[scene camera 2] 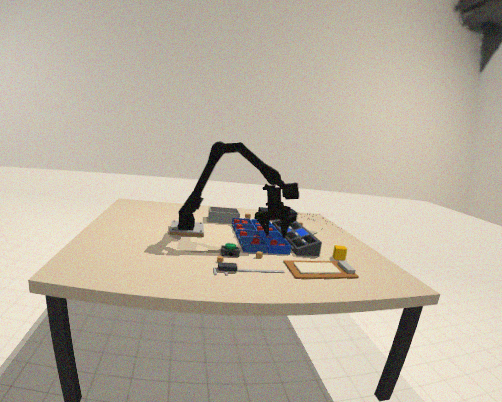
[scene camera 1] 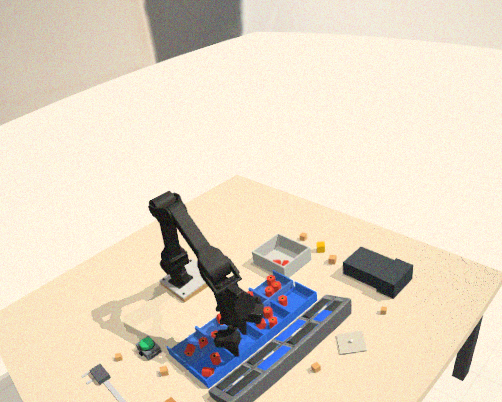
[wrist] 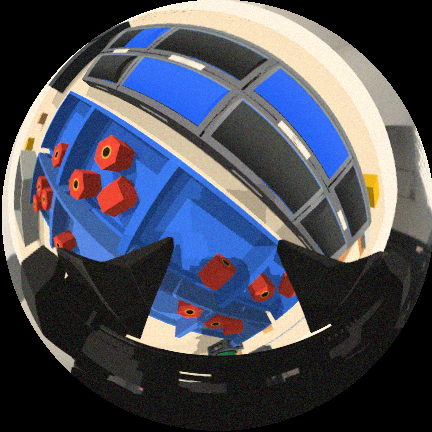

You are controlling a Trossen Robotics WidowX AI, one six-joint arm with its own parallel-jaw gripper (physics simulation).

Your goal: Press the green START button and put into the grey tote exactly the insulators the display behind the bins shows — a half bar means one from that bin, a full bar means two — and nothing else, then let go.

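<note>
My gripper is open and empty above the blue bins. In the wrist view, a red insulator lies in a bin, below the gap between the fingertips. Other red insulators lie in the neighbouring bins; the arm hides part of the bins in scene view 1. The grey tote has red insulators on its floor; their exact number is unclear. The green START button stands beside the bins. The display shows blue bars among dark cells.
A black box stands past the display's far end. A yellow block and small orange cubes lie near the tote. A beige plate lies behind the display. A caliper-like tool and a clipboard lie near the table's front edge.
</note>
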